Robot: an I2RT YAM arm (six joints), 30 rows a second.
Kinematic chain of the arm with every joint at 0, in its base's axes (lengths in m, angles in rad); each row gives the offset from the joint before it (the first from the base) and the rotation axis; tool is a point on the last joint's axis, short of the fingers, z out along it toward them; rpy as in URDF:
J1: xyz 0 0 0.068 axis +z
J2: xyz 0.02 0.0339 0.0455 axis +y
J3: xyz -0.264 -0.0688 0 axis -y
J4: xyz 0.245 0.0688 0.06 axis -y
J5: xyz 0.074 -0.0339 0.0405 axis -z
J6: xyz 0.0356 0 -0.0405 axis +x
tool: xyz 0 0 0 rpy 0 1.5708 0
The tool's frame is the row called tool.
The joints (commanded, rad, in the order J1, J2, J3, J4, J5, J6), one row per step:
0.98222, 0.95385, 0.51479, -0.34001, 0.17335, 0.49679
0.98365, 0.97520, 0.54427, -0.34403, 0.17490, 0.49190
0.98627, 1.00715, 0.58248, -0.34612, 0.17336, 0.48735
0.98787, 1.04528, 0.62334, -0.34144, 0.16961, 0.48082
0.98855, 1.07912, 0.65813, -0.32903, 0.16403, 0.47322
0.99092, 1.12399, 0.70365, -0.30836, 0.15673, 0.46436
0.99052, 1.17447, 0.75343, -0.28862, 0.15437, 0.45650
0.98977, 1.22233, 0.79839, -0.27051, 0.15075, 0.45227
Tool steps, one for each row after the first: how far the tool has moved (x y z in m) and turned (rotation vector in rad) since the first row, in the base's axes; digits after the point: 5 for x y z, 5 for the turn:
0.00278, 0.00457, 0.00555, 0.00021, -0.00557, 0.00370
0.00655, 0.01130, 0.01204, 0.00186, -0.00922, 0.01055
0.01129, 0.01934, 0.01850, 0.00601, -0.01440, 0.01930
0.01589, 0.02694, 0.02412, 0.01521, -0.02246, 0.02914
0.02192, 0.03758, 0.03133, 0.03098, -0.03481, 0.04271
0.02933, 0.04887, 0.03816, 0.04336, -0.04833, 0.04919
0.03636, 0.05947, 0.04330, 0.05497, -0.05722, 0.05381

